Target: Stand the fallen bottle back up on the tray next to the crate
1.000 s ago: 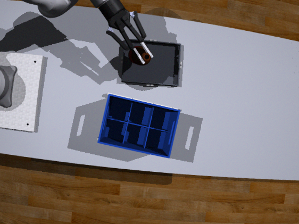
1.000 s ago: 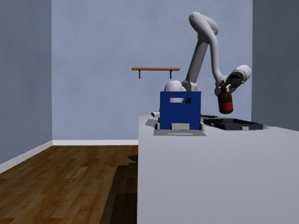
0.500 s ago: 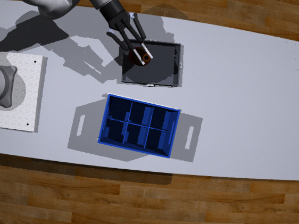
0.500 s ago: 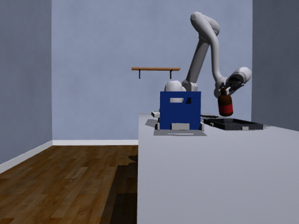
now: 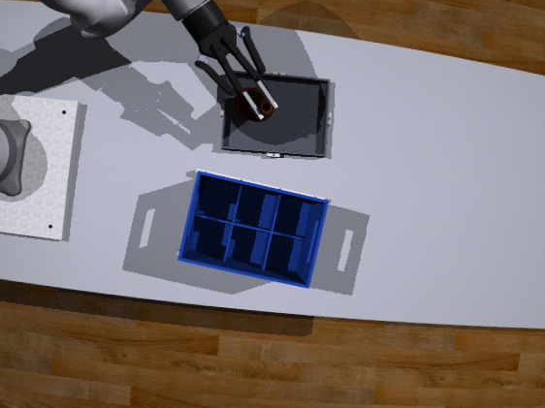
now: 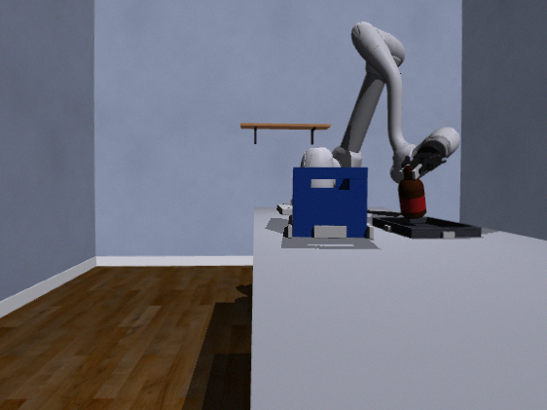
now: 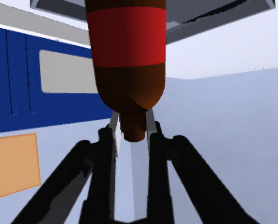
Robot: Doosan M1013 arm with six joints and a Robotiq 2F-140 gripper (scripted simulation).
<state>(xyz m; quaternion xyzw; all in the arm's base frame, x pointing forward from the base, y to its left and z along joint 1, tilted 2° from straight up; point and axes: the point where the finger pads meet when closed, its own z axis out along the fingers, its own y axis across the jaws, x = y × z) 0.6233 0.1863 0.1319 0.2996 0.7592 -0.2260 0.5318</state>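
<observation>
My hand is 60 mm above the bottle. From my hand the other things lie so: blue crate (30 mm ahead, 270 mm to the right, 90 mm below); then dark tray (50 mm ahead, 10 mm to the left, 160 mm below).
</observation>
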